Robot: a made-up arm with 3 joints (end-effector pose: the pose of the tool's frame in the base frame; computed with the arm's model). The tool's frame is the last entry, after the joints. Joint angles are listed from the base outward.
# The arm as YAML. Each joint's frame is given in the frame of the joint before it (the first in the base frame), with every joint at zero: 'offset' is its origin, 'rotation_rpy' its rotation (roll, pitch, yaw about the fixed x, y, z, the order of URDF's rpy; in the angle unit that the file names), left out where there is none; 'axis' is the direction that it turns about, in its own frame. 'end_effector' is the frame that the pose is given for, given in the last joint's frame.
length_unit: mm
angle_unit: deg
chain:
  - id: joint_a
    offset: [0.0, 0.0, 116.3]
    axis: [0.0, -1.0, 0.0]
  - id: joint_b
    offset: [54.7, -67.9, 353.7]
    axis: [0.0, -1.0, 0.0]
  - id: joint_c
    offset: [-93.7, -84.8, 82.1]
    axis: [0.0, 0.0, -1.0]
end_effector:
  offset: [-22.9, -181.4, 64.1]
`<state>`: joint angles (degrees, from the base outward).
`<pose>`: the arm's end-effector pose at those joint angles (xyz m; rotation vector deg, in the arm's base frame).
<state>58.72 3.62 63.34</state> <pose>-0.5269 -0.2136 0.1789 34.31 -55.61 -56.72</pose>
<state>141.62 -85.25 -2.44</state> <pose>-0.4445 -0.3349 -0.1367 -1.20 -56.36 2.24</pose>
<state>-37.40 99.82 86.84</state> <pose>0.0009 -0.1398 0.1870 46.90 -49.56 -77.41</pose>
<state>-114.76 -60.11 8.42</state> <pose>0.4537 -0.3288 -0.2143 -12.84 174.41 -0.58</pose>
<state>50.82 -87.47 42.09</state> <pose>-0.3387 -0.2720 0.6381 -13.45 34.96 -40.62</pose>
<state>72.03 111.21 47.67</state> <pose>-0.0685 -0.2579 0.1452 -71.54 161.93 -2.02</pose>
